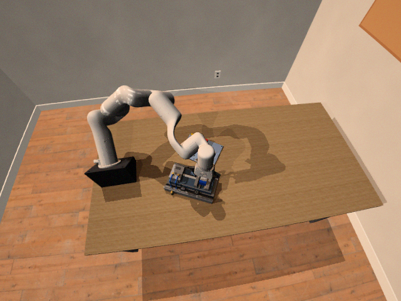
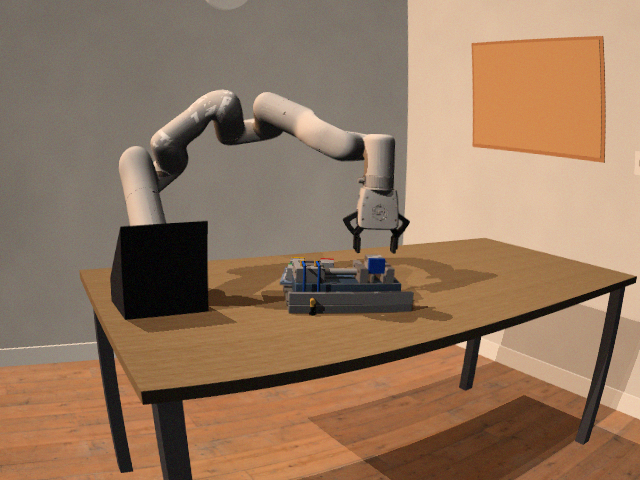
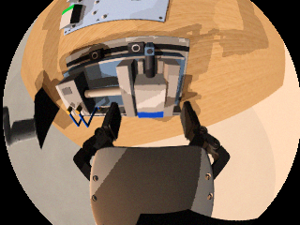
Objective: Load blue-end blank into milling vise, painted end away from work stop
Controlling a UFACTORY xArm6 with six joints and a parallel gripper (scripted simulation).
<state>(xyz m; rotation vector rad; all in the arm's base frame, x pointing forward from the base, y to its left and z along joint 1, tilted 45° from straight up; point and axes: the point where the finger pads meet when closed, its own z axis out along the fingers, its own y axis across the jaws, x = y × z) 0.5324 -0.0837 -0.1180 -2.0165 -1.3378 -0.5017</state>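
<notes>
My gripper is now 4 cm above the blue-ended blank. Also, from my hand: work stop rod (5 cm below, 4 cm to the left, 2 cm ahead); then milling vise (10 cm below, 6 cm behind, 3 cm to the left); then fixed jaw (6 cm below, 3 cm ahead, 1 cm to the right).
</notes>
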